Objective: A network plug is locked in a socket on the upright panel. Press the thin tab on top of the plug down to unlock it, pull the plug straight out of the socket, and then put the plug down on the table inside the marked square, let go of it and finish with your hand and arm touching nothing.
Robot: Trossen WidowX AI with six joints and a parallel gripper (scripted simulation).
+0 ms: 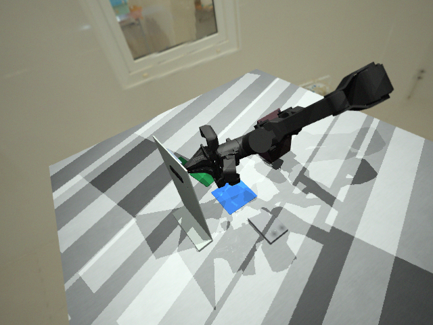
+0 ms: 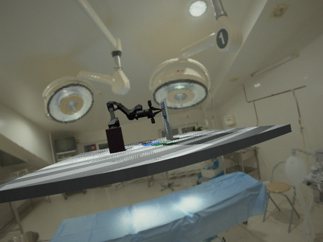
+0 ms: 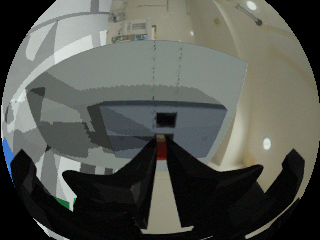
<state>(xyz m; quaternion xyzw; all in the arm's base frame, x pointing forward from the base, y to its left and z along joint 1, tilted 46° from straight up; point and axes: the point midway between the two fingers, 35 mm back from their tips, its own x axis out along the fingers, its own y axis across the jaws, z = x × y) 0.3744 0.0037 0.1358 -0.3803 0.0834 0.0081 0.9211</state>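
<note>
Now: gripper tip 14 cm past the blue square, 2 cm to the left of it and 25 cm above it. Also, from my gripper tip: flat grey plate 16 cm behind, 14 cm to the left, 24 cm below; grey upright panel 2 cm ahead, 10 cm below; network plug right at my gripper tip.
</note>
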